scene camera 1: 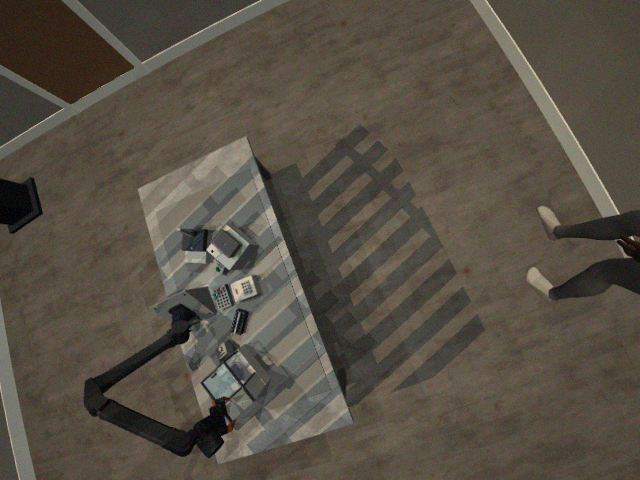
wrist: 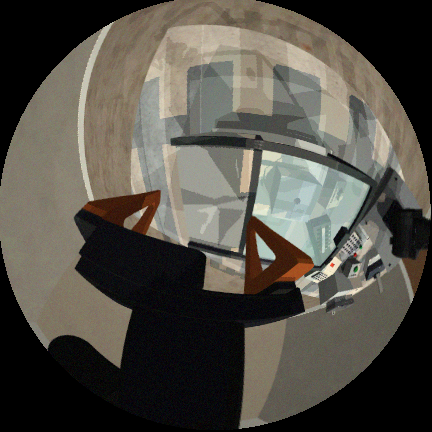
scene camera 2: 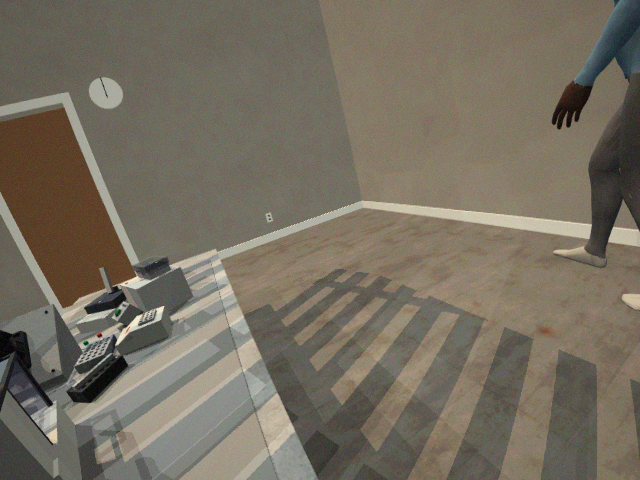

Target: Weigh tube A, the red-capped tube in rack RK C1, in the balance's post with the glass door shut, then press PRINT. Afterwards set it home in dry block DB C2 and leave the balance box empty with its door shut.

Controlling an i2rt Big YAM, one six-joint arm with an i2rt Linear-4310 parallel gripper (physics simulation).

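Where they show: gripper, fingertip midpoint: [scene camera 1: 232, 409] [wrist: 205, 207]; arm's base, origin of the base link: [scene camera 1: 182, 311].
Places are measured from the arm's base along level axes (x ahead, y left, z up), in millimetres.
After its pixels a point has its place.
My gripper [scene camera 1: 227, 413] @[z 125, x 146, y -540 mm] [wrist: 205, 207] @[z 125, x 146, y -540 mm] is open and empty, its orange fingers beside the balance box at the table's near-left end in scene camera 1. The balance box [scene camera 1: 256, 384] @[z 20, x 244, y -516 mm] [scene camera 2: 15, 428] @[z 64, x 250, y -539 mm] [wrist: 251, 192] @[z 99, x 125, y -503 mm] has dark frame bars. A pale greenish glass pane [scene camera 1: 221, 382] @[z 102, x 132, y -414 mm] [wrist: 300, 190] @[z 102, x 97, y -459 mm] covers one part; a greyer part lies beside it. I cannot tell whether the door is shut. A grey block with a grid of holes [scene camera 1: 222, 298] @[z -78, x 203, y -29 mm] [scene camera 2: 95, 353] @[z -80, x 205, y -47 mm] has a small red and a small green spot at one end. Tube A cannot be made out for certain, nor can the rack labels.
A long black block [scene camera 1: 239, 321] @[z -70, x 247, y -192 mm] [scene camera 2: 98, 379] @[z -75, x 247, y -228 mm] lies between the balance and the hole block. A white keypad device [scene camera 1: 249, 292] @[z -36, x 389, y -75 mm] [scene camera 2: 147, 333] @[z -70, x 371, y -97 mm] stands beside it. A large grey-white box [scene camera 1: 219, 256] @[z 29, x 348, y 169 mm] [scene camera 2: 165, 293] @[z -38, x 445, y 111 mm] stands farther along. The arm's base plate [scene camera 1: 201, 298] @[z -18, x 124, y 19 mm] borders the devices. A person's legs [scene camera 1: 594, 229] show far right.
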